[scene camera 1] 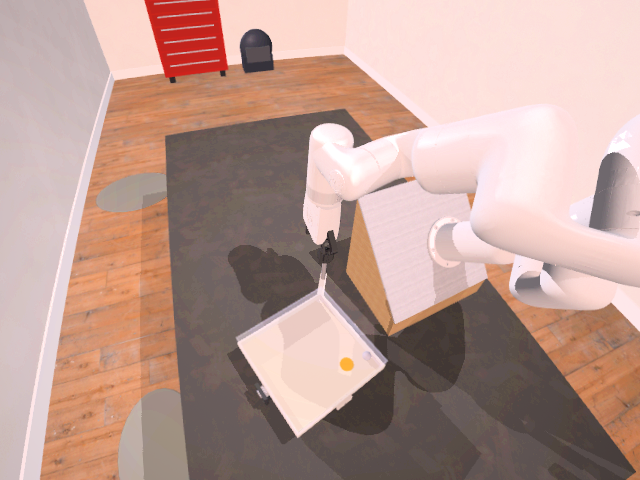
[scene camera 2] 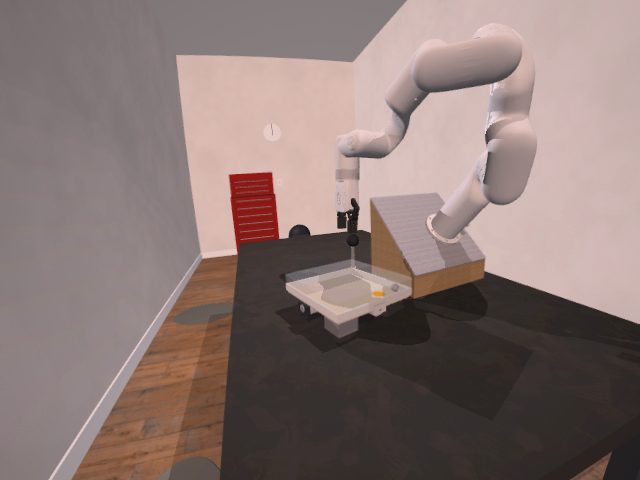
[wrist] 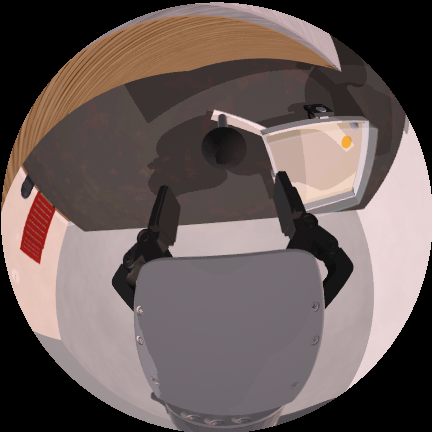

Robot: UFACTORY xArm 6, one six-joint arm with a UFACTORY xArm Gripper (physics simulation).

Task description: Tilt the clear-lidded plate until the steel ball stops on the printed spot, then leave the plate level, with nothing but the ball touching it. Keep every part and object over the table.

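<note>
The clear-lidded plate (scene camera 1: 310,397) (scene camera 2: 338,297) (wrist: 322,180) sits on a grey block (scene camera 2: 341,327); it looks near level, but a slight tilt cannot be told. The steel ball (scene camera 1: 366,355) (scene camera 2: 394,287) (wrist: 354,126) is off the orange printed spot (scene camera 1: 346,364) (scene camera 2: 378,293) (wrist: 346,142), near the plate's right corner in both scene views. A black ball knob (scene camera 2: 352,240) (wrist: 223,147) stands on a thin stem from an arm at the plate's far corner. My gripper (scene camera 2: 346,227) (wrist: 223,188) is open and empty, pointing down just above the knob, apparently apart from it.
A wooden wedge base (scene camera 1: 368,268) (scene camera 2: 392,248) with a grey sloped top carries the arm, close to the right of the plate. The dark table (scene camera 1: 206,206) (scene camera 2: 289,413) has its left edge beyond the plate. A red cabinet (scene camera 1: 188,38) (scene camera 2: 254,217) stands far behind.
</note>
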